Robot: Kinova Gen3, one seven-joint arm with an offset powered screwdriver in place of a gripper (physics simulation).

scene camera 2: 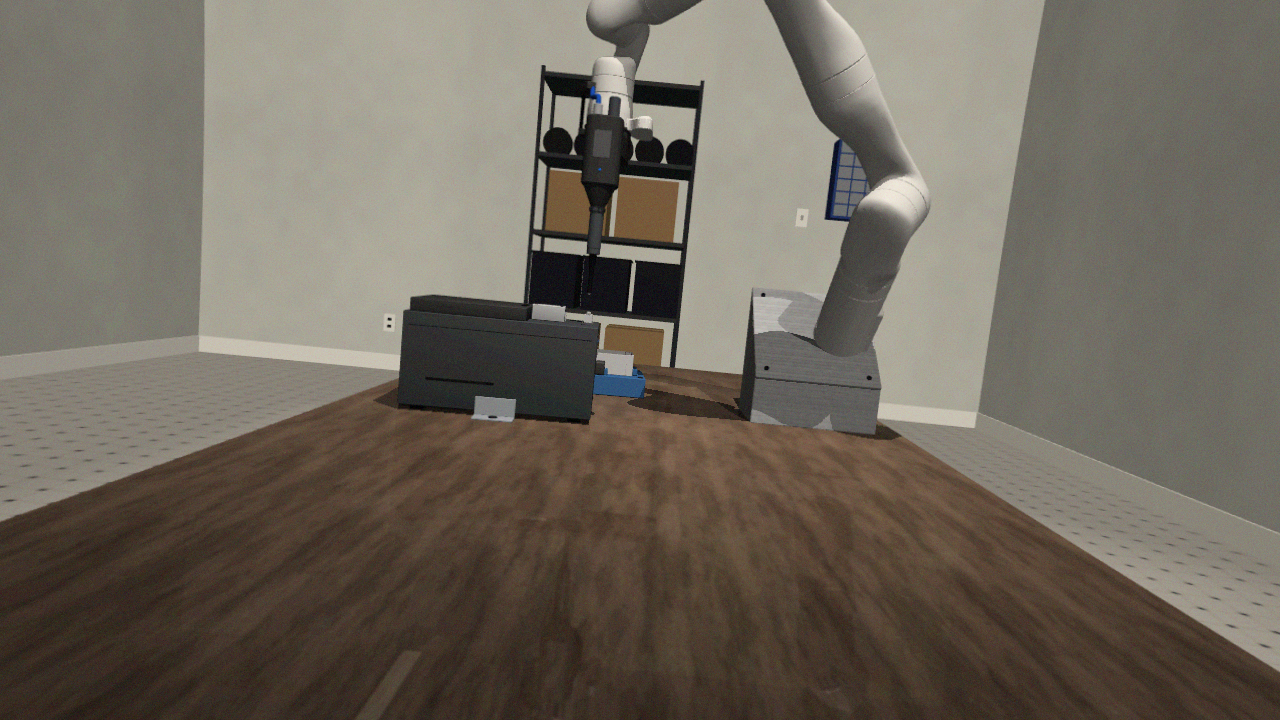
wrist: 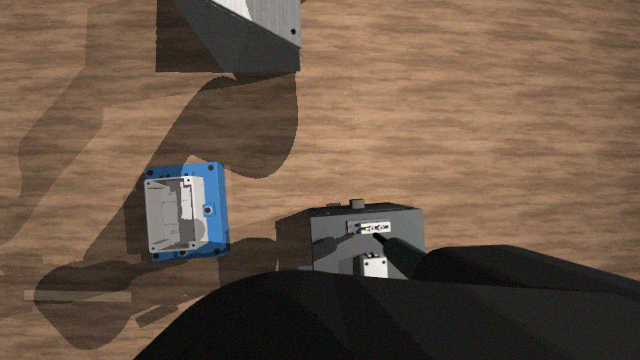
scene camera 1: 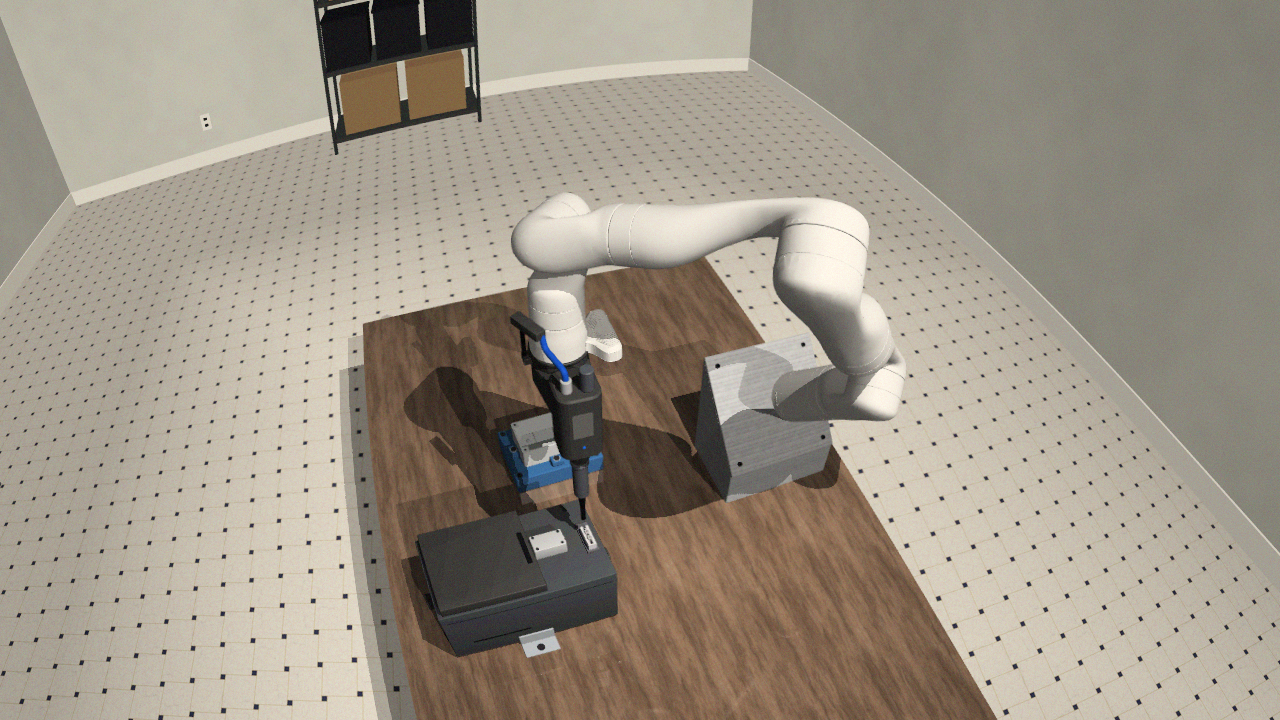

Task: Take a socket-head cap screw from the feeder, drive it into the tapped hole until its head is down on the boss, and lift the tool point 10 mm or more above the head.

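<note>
The screwdriver (scene camera 1: 582, 517) (scene camera 2: 588, 302) (wrist: 377, 236) points straight down, its thin dark bit a little above the small pale pickup strip (scene camera 1: 588, 537) (scene camera 2: 588, 317) (wrist: 382, 227) on the dark grey feeder (scene camera 1: 537, 619) (scene camera 2: 496, 365) (wrist: 407, 225). The bit shows no clear screw at its end; it is too small to tell. Small dark marks show in the strip. A blue fixture (scene camera 1: 529, 480) (scene camera 2: 619, 385) (wrist: 218, 235) holds a light grey open box (scene camera 2: 617, 362) (wrist: 199, 192). Several holes show on them; I cannot tell which is the tapped one.
A white block (scene camera 1: 547, 542) (scene camera 2: 547, 312) (wrist: 375, 268) stands on the feeder beside the strip. A small metal bracket (scene camera 1: 539, 642) (scene camera 2: 494, 408) is at the feeder's front. The arm stands on a grey metal pedestal (scene camera 1: 774, 447) (scene camera 2: 805, 407) (wrist: 265, 55). A shelf rack (scene camera 1: 335, 138) (scene camera 2: 693, 116) is behind.
</note>
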